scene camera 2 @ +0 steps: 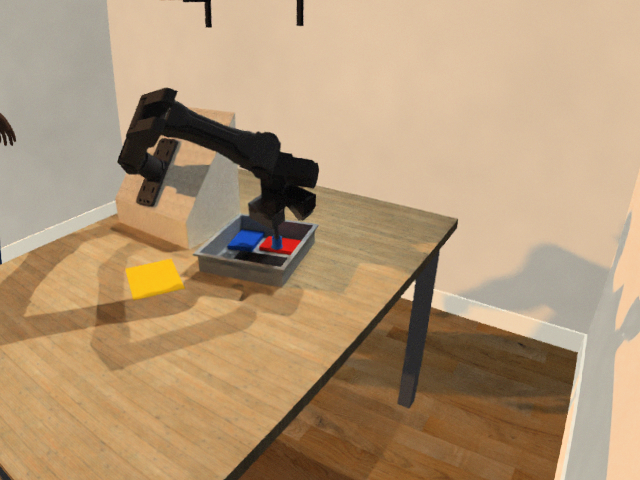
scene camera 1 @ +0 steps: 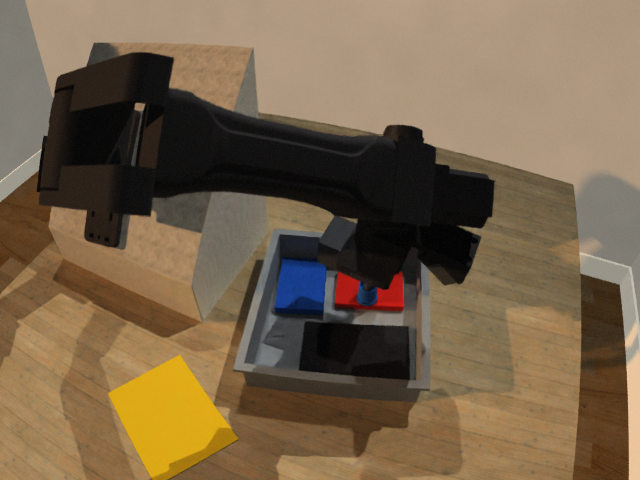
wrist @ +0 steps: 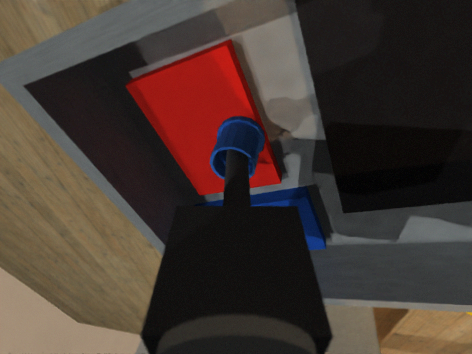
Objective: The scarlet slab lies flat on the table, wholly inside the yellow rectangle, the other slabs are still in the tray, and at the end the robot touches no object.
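Frame: origin at the arm's base, x ahead, y left, z up, level; centimetres.
Where they show: end effector, tool point: (scene camera 2: 277, 247) (scene camera 1: 366, 297) (wrist: 237, 135); arm's base, origin of the base link: (scene camera 2: 157, 172).
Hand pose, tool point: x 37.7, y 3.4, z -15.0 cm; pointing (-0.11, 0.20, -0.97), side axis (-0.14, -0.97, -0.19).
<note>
Each offset is from my tool point to the top centre of the thing. "pt": to the spot under its first point.
The scarlet slab {dx +0.1, dy +1.7, dz +0.5 cm} (scene camera 1: 343, 297) (scene camera 2: 292, 245) (wrist: 185, 100) lies flat on the floor of the grey tray {dx -2.0, dy -4.8, dz +4.2 cm} (scene camera 1: 330, 387) (scene camera 2: 237, 270) (wrist: 400, 270). My blue suction cup (scene camera 1: 367, 293) (scene camera 2: 277, 242) (wrist: 240, 137) is down on its top face, off-centre toward the blue slab's end, and holds it. The blue slab {dx -9.2, dy -0.7, dz +0.6 cm} (scene camera 1: 301, 284) (scene camera 2: 245, 240) (wrist: 312, 230) lies beside it; my wrist part hides some of it in the wrist view. A black slab {dx +1.5, dy -9.8, dz +0.6 cm} (scene camera 1: 356, 348) (scene camera 2: 271, 259) (wrist: 390, 100) lies along the tray's front. The yellow rectangle {pt dx -16.7, dy -25.9, dz -0.7 cm} (scene camera 1: 173, 413) (scene camera 2: 154, 279) lies on the table, left of and in front of the tray.
The tray's walls stand around the slabs and my cup. A wooden block with sloped face (scene camera 1: 232, 258) (scene camera 2: 214, 206) carries the arm's base and stands behind and left of the tray. The table's right edge (scene camera 2: 361, 333) is beyond the tray.
</note>
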